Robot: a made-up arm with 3 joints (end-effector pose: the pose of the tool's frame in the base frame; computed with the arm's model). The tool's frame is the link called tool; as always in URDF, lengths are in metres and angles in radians. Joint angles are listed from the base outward.
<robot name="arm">
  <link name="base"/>
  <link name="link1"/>
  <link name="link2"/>
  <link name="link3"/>
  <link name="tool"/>
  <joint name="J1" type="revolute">
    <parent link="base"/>
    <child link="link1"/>
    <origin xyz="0 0 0.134" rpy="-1.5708 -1.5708 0"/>
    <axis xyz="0 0 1"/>
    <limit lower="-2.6" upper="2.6"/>
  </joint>
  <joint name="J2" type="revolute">
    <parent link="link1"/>
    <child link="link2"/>
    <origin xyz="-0.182 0.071 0.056" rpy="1.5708 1.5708 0"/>
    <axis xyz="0 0 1"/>
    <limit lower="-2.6" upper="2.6"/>
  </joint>
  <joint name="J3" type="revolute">
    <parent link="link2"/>
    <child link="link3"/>
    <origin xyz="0.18 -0.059 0.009" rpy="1.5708 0 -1.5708"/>
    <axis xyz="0 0 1"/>
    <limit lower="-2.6" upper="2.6"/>
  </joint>
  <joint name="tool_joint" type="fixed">
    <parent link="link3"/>
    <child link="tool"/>
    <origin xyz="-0.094 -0.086 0.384" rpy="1.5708 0 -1.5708"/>
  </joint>
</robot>
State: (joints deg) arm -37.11 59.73 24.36
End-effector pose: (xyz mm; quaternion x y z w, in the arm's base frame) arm 361.6 151.2 -47.1 -0.4280 -0.0963 -0.2545 0.8618
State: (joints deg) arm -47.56 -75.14 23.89
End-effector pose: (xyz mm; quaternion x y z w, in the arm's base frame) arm 110.9 115.9 274.8 0.4950 -0.1626 0.3560 0.7758
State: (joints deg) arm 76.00 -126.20 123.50
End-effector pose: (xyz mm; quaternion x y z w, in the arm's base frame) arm 110.3 82.9 65.7 -0.8163 -0.4459 -0.3592 0.0766
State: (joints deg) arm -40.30 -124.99 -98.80
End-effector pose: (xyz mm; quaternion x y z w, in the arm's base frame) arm -19.7 -70.5 89.1 0.7739 -0.4327 -0.4334 0.1614
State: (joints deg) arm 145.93 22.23 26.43
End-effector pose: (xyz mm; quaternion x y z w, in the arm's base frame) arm -301.8 239.9 257.4 -0.0971 0.9791 0.1665 0.0654
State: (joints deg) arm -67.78 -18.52 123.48
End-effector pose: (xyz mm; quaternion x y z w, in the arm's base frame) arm 303.9 307.4 110.3 -0.0158 0.4611 0.1601 0.8727
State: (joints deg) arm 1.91 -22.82 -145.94
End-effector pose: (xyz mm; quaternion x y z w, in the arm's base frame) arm -68.0 278.4 -48.5 0.0548 -0.9323 -0.1901 0.3027
